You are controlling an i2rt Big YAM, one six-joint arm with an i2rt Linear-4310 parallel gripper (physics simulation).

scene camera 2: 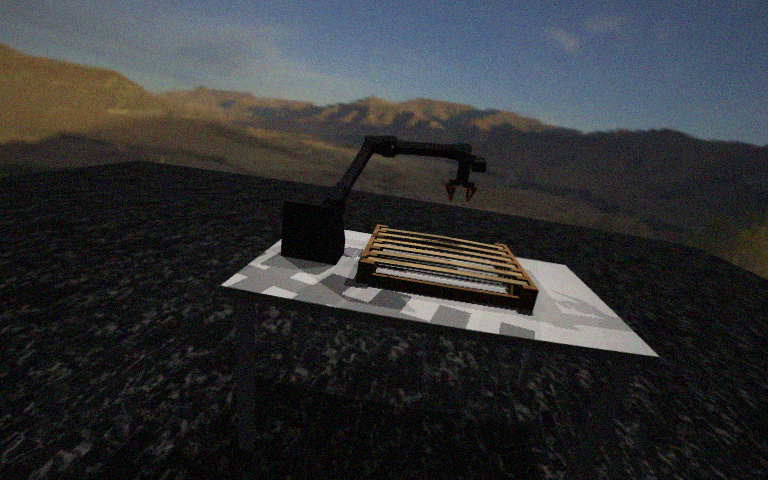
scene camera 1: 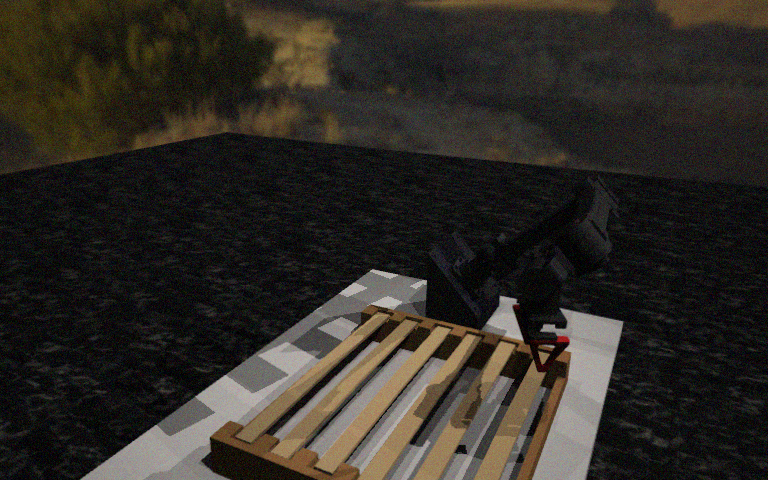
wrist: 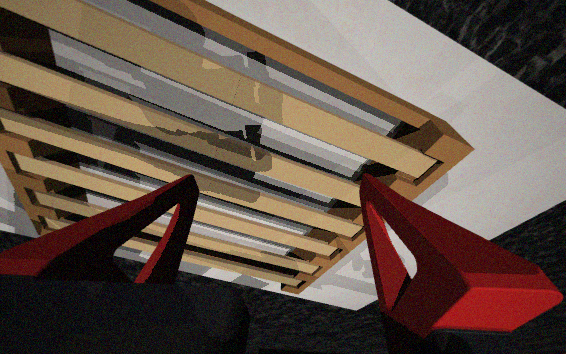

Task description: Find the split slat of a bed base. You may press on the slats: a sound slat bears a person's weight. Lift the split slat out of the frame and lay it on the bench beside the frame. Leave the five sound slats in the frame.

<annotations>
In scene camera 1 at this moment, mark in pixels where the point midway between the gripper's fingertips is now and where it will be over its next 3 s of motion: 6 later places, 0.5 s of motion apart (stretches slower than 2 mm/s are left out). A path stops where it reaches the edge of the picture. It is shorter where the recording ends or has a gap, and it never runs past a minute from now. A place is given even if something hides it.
My gripper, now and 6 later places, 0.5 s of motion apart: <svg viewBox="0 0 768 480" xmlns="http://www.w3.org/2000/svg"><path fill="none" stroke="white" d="M534 357L513 341L406 282L400 278L424 231L438 187L432 189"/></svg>
</annotations>
